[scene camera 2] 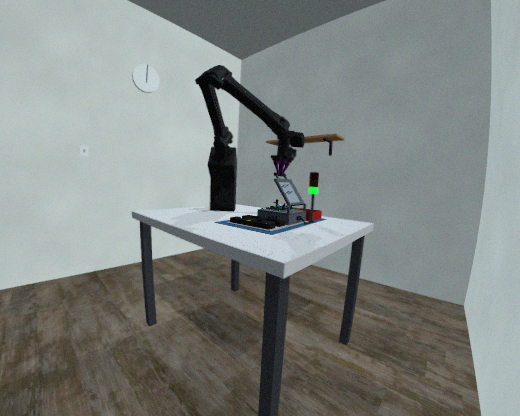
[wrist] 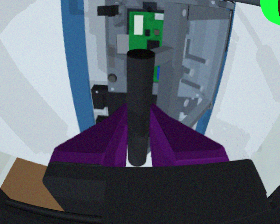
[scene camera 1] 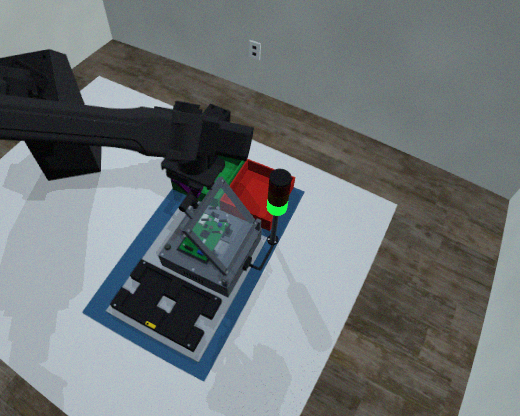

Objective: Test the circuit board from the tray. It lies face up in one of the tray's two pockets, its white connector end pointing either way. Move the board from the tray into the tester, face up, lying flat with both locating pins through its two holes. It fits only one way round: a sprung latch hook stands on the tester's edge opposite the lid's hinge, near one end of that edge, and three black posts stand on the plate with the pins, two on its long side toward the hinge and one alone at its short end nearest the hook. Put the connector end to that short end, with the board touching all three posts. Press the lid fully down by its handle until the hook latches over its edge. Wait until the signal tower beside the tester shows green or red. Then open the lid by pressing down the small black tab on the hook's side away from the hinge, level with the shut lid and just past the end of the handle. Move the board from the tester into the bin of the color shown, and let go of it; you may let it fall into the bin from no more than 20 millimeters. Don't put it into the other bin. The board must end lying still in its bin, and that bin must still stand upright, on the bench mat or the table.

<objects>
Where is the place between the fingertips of my gripper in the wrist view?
At 138, 110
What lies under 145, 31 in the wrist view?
A green circuit board.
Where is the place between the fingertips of my gripper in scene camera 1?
At 194, 194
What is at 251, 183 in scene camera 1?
A red bin.
</objects>
